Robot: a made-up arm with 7 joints. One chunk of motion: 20 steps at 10 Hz.
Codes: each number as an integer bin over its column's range. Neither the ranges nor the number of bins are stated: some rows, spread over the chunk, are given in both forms.
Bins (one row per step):
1: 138 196 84 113 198 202 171
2: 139 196 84 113 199 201 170
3: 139 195 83 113 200 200 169
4: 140 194 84 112 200 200 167
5: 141 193 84 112 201 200 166
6: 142 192 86 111 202 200 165
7: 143 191 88 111 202 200 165
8: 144 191 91 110 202 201 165
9: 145 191 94 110 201 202 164
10: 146 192 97 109 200 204 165
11: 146 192 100 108 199 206 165
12: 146 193 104 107 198 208 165
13: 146 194 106 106 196 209 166
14: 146 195 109 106 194 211 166
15: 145 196 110 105 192 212 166
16: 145 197 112 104 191 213 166
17: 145 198 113 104 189 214 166
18: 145 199 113 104 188 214 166
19: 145 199 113 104 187 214 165
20: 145 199 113 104 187 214 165
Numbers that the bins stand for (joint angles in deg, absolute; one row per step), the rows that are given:
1: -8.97 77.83 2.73 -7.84 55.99 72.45 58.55
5: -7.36 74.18 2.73 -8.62 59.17 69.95 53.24
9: -5.21 71.75 7.90 -10.17 59.17 72.45 51.11
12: -4.68 74.18 13.06 -12.50 55.99 79.94 52.18
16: -5.21 79.04 17.20 -14.84 48.59 86.19 53.24
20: -5.21 81.48 17.72 -14.84 44.35 87.44 52.18
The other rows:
2: -8.43 77.83 2.73 -7.84 57.05 71.20 57.49
3: -8.43 76.61 2.21 -7.84 58.11 69.95 56.43
4: -7.90 75.40 2.73 -8.62 58.11 69.95 54.30
6: -6.82 72.97 3.76 -9.39 60.23 69.95 52.18
7: -6.29 71.75 4.79 -9.39 60.23 69.95 52.18
8: -5.75 71.75 6.34 -10.17 60.23 71.20 52.18
10: -4.68 72.97 9.45 -10.95 58.11 74.95 52.18
11: -4.68 72.97 11.00 -11.73 57.05 77.44 52.18
13: -4.68 75.40 14.10 -13.28 53.88 81.19 53.24
14: -4.68 76.61 15.65 -13.28 51.76 83.69 53.24
15: -5.21 77.83 16.16 -14.06 49.64 84.94 53.24
17: -5.21 80.26 17.72 -14.84 46.47 87.44 53.24
18: -5.21 81.48 17.72 -14.84 45.41 87.44 53.24
19: -5.21 81.48 17.72 -14.84 44.35 87.44 52.18

